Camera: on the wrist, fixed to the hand. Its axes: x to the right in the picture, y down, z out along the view.
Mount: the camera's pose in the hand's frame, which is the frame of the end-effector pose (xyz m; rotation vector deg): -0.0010 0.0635 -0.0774 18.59 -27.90 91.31
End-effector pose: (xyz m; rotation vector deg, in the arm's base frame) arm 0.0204 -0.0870 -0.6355 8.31 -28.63 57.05
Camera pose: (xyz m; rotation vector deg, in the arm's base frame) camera -0.0068 -0.0268 -0.7108 16.57 -52.13 151.32
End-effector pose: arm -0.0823 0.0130 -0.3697 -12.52 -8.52 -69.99
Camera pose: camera -0.0232 0.0156 -0.4504 -14.44 -26.97 26.39
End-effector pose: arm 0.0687 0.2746 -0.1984 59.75 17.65 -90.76
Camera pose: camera 0.1601 0.3088 -0.2207 39.45 -54.53 -19.22
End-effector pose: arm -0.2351 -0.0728 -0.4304 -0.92 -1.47 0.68
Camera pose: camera -0.2348 -0.0106 -0.5088 16.93 -28.22 92.48
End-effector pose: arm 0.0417 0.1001 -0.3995 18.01 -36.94 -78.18
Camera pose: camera 0.1385 0.1017 -0.4251 -17.20 -65.21 13.28
